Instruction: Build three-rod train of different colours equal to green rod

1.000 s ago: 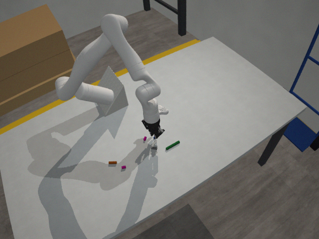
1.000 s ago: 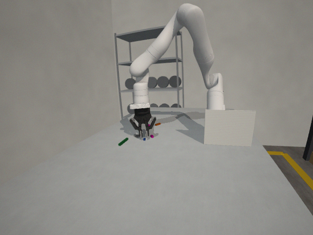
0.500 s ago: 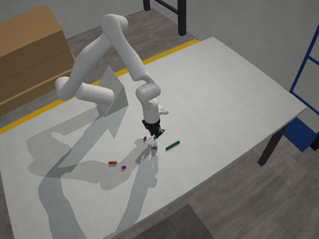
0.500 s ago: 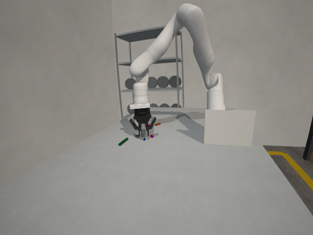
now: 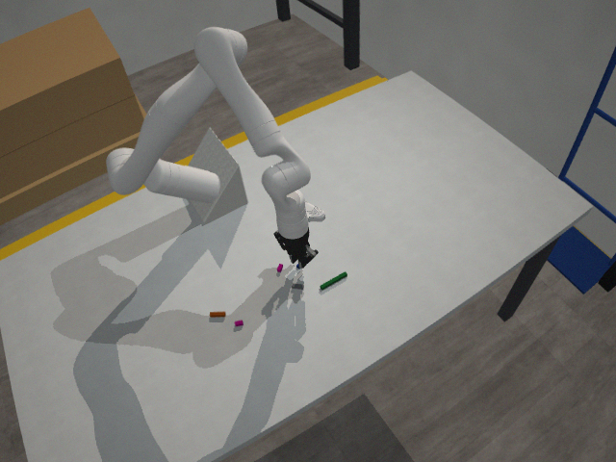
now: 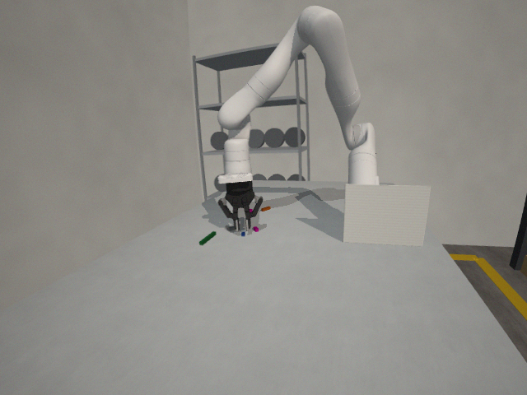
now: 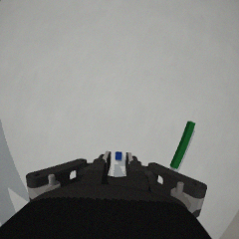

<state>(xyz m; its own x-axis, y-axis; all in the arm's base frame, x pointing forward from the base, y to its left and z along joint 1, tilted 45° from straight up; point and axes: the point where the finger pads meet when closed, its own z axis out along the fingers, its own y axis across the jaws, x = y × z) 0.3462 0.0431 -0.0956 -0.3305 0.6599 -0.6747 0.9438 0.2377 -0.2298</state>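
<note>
The blue rod is 30 mm below my hand. Also, from my hand: grey rod (50 mm ahead, 40 mm to the right, 30 mm below); then orange rod (250 mm to the right, 30 mm below, 10 mm ahead); then green rod (90 mm ahead, 50 mm to the left, 30 mm below).
</note>
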